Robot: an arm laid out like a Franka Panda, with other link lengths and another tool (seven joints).
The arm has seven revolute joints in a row. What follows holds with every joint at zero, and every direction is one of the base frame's. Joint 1 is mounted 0.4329 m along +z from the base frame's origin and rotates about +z. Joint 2 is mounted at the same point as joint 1 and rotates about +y. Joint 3 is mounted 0.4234 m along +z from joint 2 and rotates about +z. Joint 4 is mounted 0.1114 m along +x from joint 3 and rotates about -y. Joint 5 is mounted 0.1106 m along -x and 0.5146 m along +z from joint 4 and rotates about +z. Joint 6 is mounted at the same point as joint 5 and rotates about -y. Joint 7 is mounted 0.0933 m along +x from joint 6 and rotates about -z. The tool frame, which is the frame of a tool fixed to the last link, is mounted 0.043 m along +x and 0.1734 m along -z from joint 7; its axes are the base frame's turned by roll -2.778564, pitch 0 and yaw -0.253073 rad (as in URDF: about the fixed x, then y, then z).
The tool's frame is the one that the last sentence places.
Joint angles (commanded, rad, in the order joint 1, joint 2, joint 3, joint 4, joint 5, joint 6, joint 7), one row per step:
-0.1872 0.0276 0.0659 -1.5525 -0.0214 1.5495 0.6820
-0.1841 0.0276 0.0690 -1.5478 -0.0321 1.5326 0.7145
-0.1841 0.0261 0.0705 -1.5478 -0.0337 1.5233 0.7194
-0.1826 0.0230 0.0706 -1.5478 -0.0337 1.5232 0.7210
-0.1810 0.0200 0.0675 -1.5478 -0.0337 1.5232 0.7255
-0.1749 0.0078 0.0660 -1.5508 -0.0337 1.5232 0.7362
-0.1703 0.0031 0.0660 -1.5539 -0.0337 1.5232 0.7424
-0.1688 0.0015 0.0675 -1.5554 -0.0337 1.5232 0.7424
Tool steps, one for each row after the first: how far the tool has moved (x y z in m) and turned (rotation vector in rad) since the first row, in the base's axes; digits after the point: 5 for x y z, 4 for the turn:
-0.00315 0.00204 0.00137 -0.0104 0.0127 -0.0266
-0.00534 0.00298 0.00147 -0.0115 0.0205 -0.0303
-0.00629 0.00432 0.00380 -0.0121 0.0175 -0.0303
-0.00765 0.00329 0.00607 -0.0128 0.0145 -0.0363
-0.01195 0.00720 0.01335 -0.0149 0.0051 -0.0425
-0.01349 0.01073 0.01491 -0.0156 0.0034 -0.0441
-0.01382 0.01305 0.01515 -0.0157 0.0033 -0.0411

